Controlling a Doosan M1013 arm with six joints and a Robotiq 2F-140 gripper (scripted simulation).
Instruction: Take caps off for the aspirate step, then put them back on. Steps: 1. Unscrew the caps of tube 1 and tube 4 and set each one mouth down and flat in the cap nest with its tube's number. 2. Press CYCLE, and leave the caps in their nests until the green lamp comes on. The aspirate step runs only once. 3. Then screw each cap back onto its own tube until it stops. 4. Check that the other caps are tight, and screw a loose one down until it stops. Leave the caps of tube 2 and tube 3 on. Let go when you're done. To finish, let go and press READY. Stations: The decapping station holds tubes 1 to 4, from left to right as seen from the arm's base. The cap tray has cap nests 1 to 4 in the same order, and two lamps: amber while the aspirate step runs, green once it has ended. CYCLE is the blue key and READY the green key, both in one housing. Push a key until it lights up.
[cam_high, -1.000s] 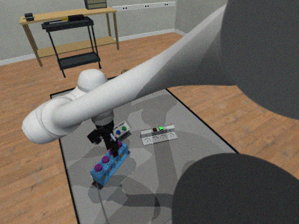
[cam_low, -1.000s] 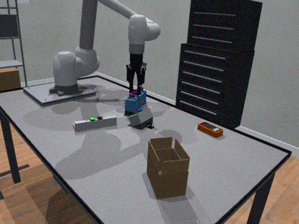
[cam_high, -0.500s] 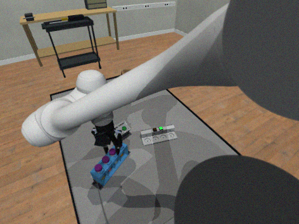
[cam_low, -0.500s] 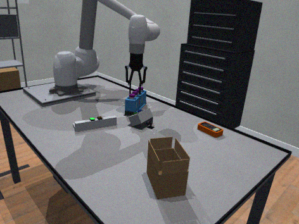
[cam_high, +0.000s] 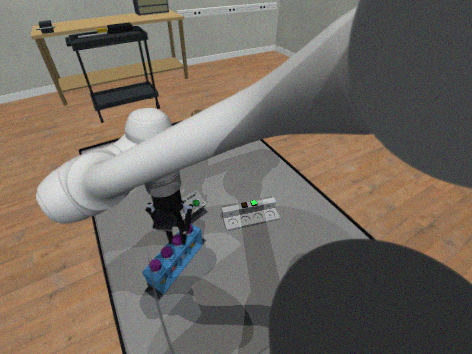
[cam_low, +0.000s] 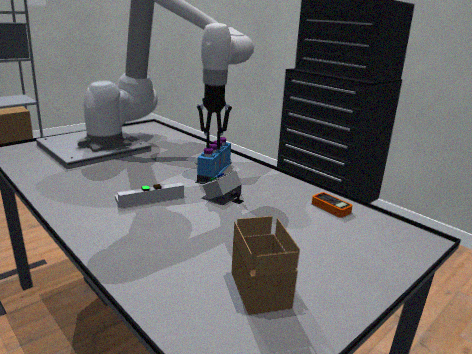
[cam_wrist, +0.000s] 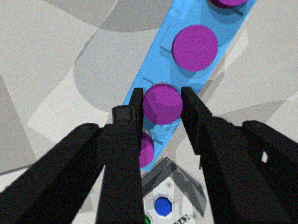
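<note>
My gripper is now 160 mm short of the green ready key, 120 mm to the left of it and 70 mm above it. From my hand the other things lie so: grey key housing 170 mm ahead, 100 mm to the right, 90 mm below; blue cycle key 150 mm ahead, 80 mm to the right, 70 mm below; purple cap 90 mm to the left, 60 mm behind, 30 mm below.
</note>
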